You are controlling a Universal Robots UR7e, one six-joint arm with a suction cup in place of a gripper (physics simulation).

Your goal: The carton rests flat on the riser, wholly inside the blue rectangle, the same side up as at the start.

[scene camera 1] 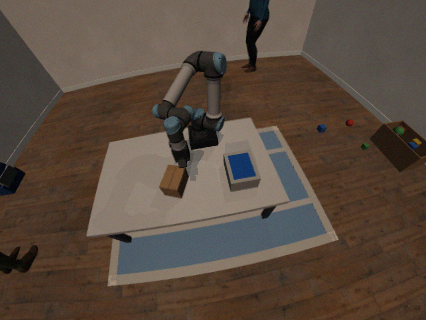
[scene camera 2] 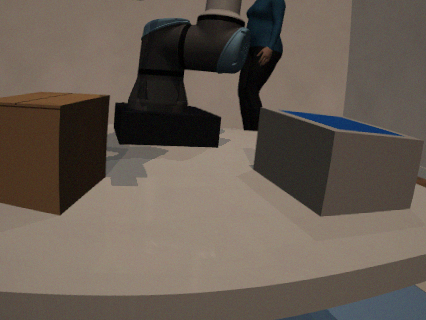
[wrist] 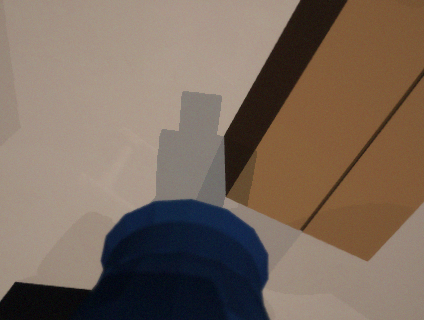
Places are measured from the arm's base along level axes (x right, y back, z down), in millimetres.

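Pixels of known places: hand at its tool point: (wrist: 184,271); arm's base at its link origin: (scene camera 1: 200,133) (scene camera 2: 157,108).
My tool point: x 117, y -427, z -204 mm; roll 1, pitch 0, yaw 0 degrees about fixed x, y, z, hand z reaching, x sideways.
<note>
For each thing: its top centre in the pictures, then the offset to it from my tool point. Level surfaces: height alone.
- brown carton at its top centre: (wrist: 376,133) (scene camera 2: 48,97) (scene camera 1: 172,176) dx +113, dy +8, dz +146 mm
- grey riser at its top centre: (scene camera 2: 340,122) (scene camera 1: 241,165) dx -361, dy +12, dz +156 mm
- blue rectangle at its top centre: (scene camera 2: 340,122) (scene camera 1: 241,165) dx -361, dy +12, dz +156 mm
- white table at its surface level: dz +276 mm
The brown carton (scene camera 1: 174,181) (scene camera 2: 30,155) (wrist: 345,125) stands flat on the table, with its seamed face up. The grey riser (scene camera 1: 244,184) (scene camera 2: 372,172) stands apart from it, to the right in both scene views. The blue rectangle (scene camera 1: 241,165) (scene camera 2: 345,123) covers much of the riser's top and is bare. My suction cup (scene camera 1: 183,164) (wrist: 185,220) is off and holds nothing. It points down at the carton's back end, near one corner; the exact height gap is hard to tell. The cup does not show in scene camera 2.
The white table (scene camera 1: 125,210) (scene camera 2: 200,240) bears the carton, the riser and the arm's black base (scene camera 1: 203,138) (scene camera 2: 167,126). A person (scene camera 1: 255,30) (scene camera 2: 262,55) stands behind the table by the wall. An open brown box (scene camera 1: 397,150) with toys stands on the floor at the right.
</note>
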